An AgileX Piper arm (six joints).
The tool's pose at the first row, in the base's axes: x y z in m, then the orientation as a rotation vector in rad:
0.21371 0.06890 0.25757 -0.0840 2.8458 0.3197
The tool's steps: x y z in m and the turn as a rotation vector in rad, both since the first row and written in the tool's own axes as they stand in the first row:
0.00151 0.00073 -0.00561 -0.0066 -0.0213 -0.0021
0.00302 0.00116 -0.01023 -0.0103 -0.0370 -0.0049
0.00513 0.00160 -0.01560 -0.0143 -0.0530 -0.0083
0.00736 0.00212 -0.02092 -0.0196 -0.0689 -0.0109
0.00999 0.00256 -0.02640 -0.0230 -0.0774 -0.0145
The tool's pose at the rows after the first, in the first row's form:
0.21071 0.06831 0.26256 -0.0844 2.8235 0.3276
0.20800 0.06764 0.26657 -0.0862 2.8071 0.3315
0.20451 0.06680 0.27111 -0.0888 2.7903 0.3355
0.20091 0.06605 0.27558 -0.0906 2.7734 0.3415
0.19690 0.06517 0.28008 -0.0947 2.7641 0.3451

